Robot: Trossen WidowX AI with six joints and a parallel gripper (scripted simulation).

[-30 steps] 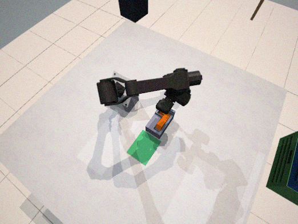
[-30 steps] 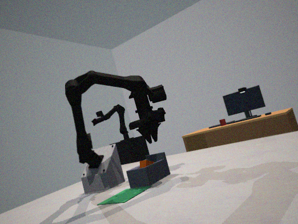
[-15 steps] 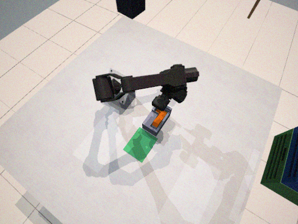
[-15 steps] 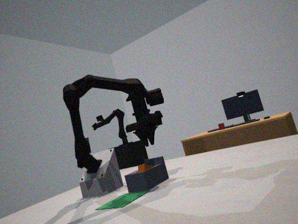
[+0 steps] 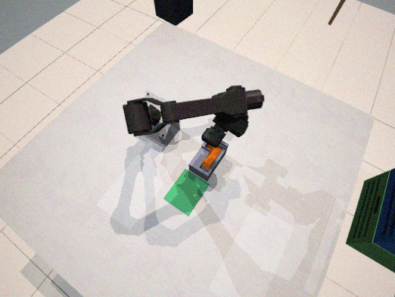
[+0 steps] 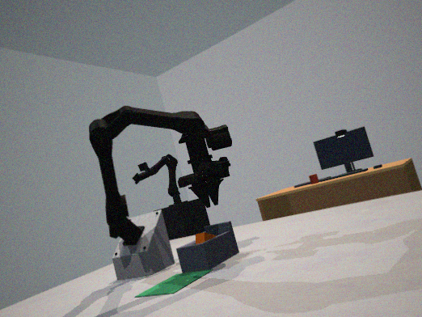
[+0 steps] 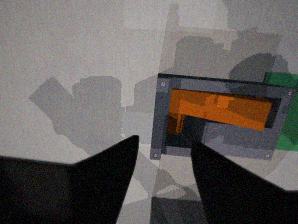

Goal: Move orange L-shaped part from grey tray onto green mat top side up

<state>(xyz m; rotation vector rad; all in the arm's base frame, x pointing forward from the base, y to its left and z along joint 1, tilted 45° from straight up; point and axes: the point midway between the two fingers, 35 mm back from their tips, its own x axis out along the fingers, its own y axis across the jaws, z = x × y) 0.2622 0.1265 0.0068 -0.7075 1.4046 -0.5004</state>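
Now: gripper tip 10 cm above the orange L-shaped part and 4 cm to the left of it. From my gripper tip the other things lie so: green mat 22 cm to the right, 16 cm below, 2 cm ahead.
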